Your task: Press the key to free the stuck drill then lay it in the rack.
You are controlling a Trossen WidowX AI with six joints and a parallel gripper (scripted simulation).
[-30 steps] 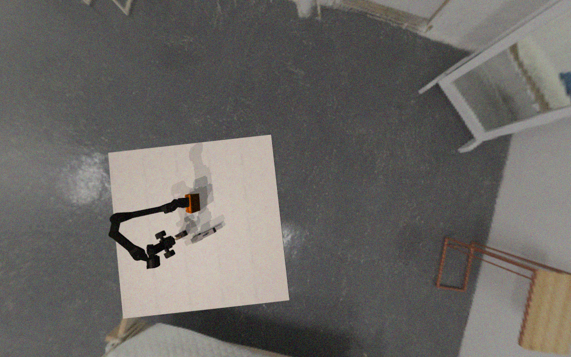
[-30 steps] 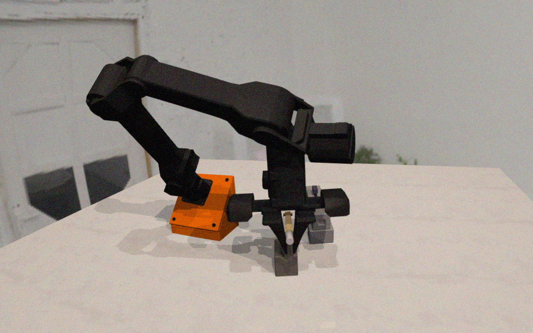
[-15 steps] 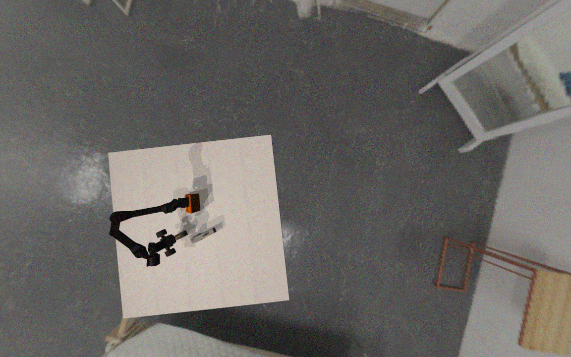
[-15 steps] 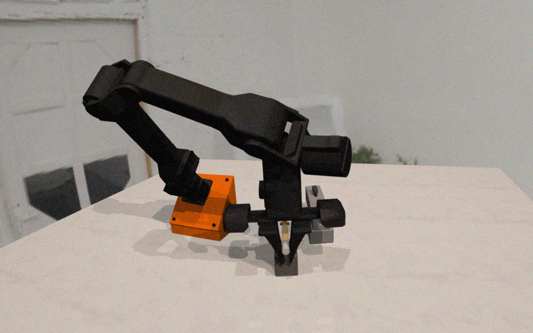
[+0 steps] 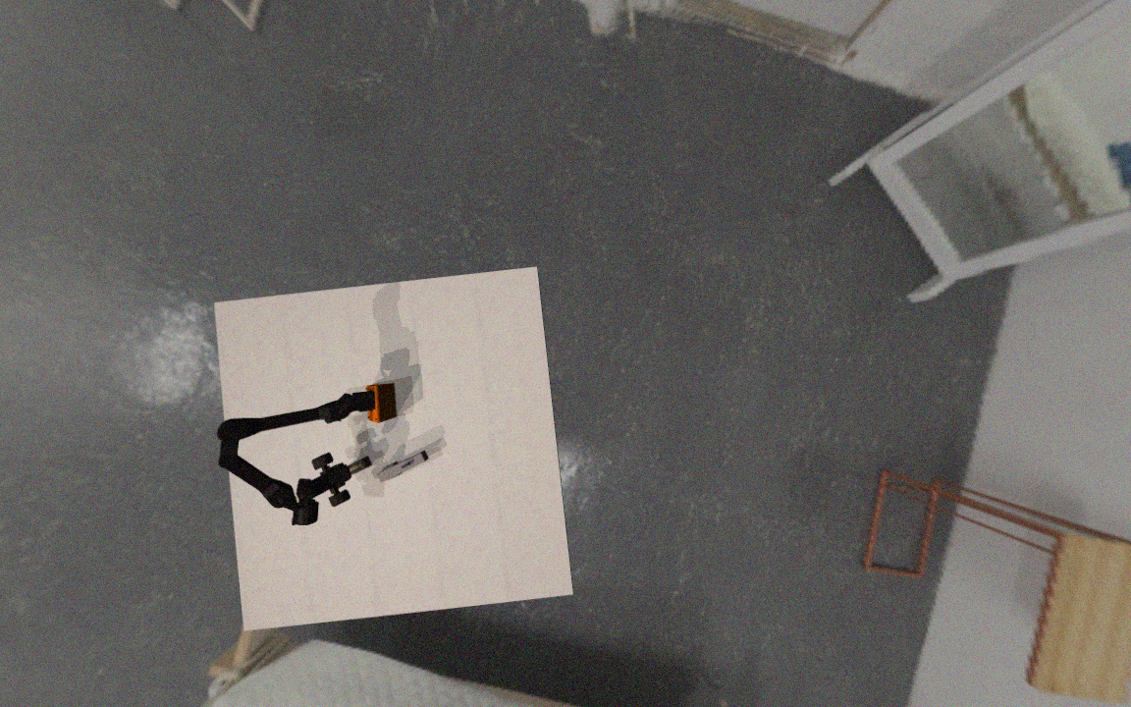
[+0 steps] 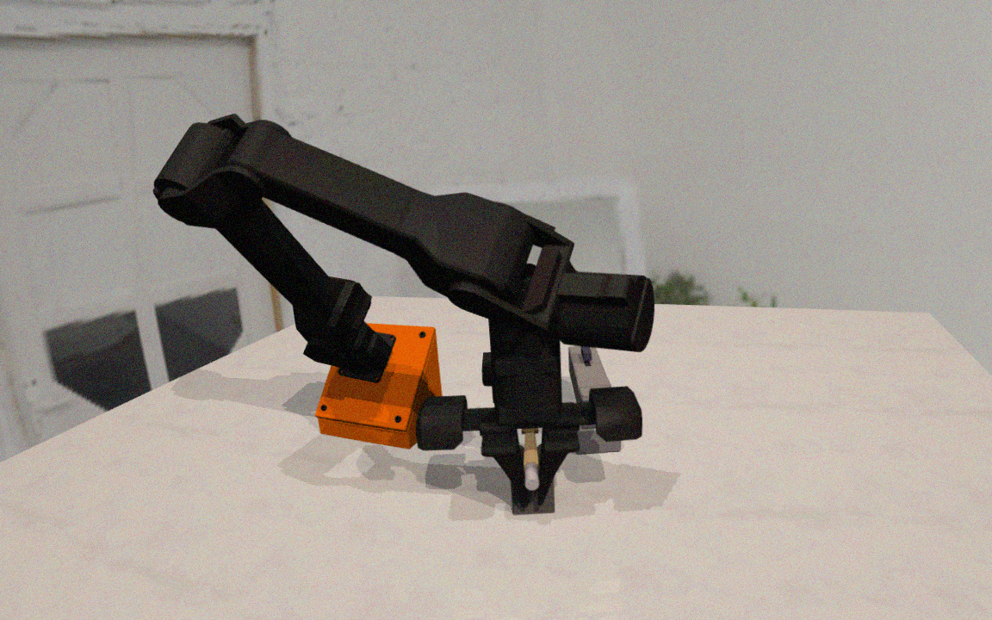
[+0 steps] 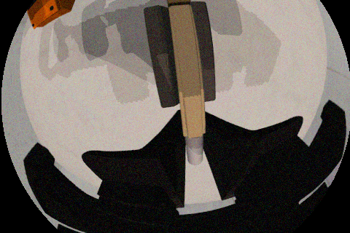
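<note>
Now: the drill 40 mm to the left of my gripper tip, 30 mm above it and 20 mm behind it. Round my gripper tip: grey v-notched rack (50 mm to the left, 20 mm behind); then dark key (260 mm to the left, 40 mm behind, 30 mm above); then grey housing block (230 mm to the left, 20 mm behind, 20 mm above).
</note>
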